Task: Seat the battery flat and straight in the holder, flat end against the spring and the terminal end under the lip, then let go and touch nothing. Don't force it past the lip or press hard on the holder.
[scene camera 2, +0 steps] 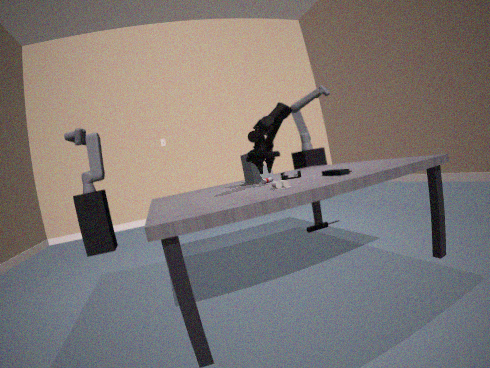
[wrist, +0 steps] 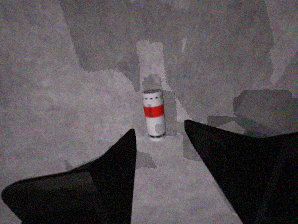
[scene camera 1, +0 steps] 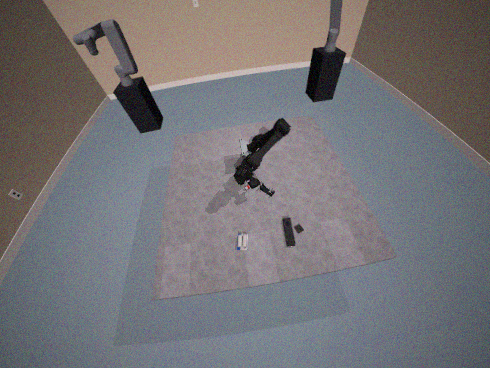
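A battery is there in the pictures, and with it they show my own gripper.
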